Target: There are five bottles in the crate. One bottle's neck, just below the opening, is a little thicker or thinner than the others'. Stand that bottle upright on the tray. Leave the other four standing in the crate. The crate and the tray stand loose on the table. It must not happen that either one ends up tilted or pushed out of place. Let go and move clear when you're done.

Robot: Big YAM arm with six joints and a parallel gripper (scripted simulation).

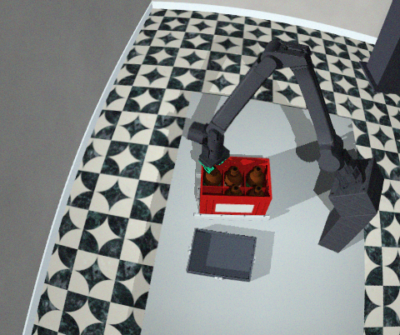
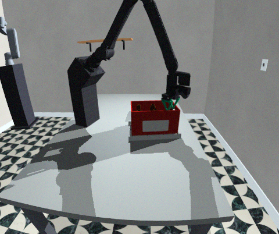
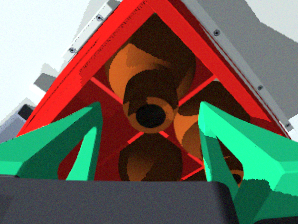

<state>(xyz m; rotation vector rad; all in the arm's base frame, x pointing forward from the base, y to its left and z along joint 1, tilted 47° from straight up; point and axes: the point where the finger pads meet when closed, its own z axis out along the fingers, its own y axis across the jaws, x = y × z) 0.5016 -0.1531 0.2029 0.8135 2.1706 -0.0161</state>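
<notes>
The glass bottle lies 90 mm behind my hand, 80 mm below it and 10 mm to the left of it. Round my hand: crate (90 mm behind, 80 mm below, 50 mm to the left); dark grey tray (320 mm to the left, 150 mm below, 20 mm behind).
</notes>
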